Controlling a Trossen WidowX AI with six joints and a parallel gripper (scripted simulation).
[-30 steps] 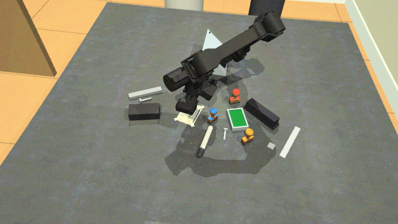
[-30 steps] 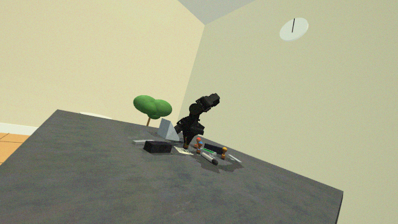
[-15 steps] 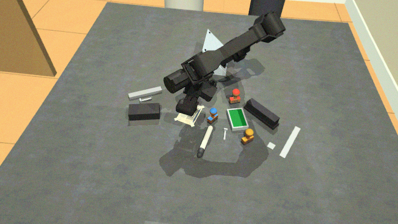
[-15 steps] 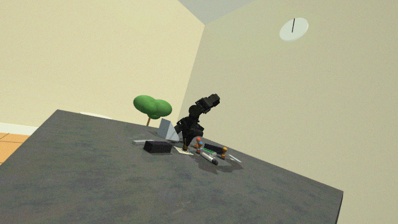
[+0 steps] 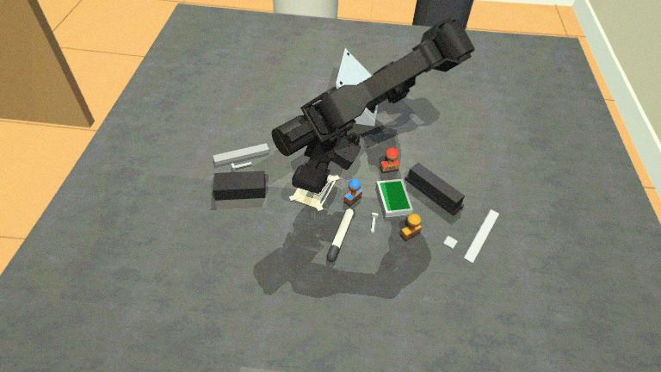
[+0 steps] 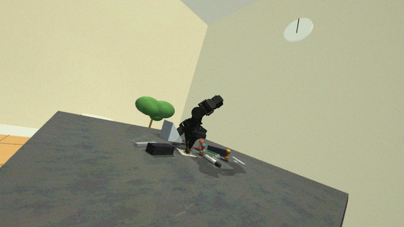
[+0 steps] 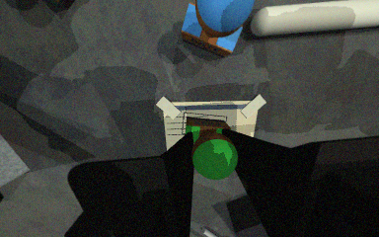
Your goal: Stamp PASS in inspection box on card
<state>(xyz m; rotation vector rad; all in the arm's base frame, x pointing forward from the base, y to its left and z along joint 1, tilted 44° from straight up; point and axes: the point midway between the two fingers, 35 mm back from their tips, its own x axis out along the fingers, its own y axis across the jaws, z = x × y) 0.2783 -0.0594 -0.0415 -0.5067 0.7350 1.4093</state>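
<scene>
My gripper tip is now right at the green-knobbed stamp. Also, from my gripper tip: cream card 3 cm below, 1 cm to the right; then blue-knobbed stamp 8 cm to the left, 2 cm ahead, 1 cm below; then white marker 14 cm ahead, 6 cm to the left, 2 cm below.
</scene>
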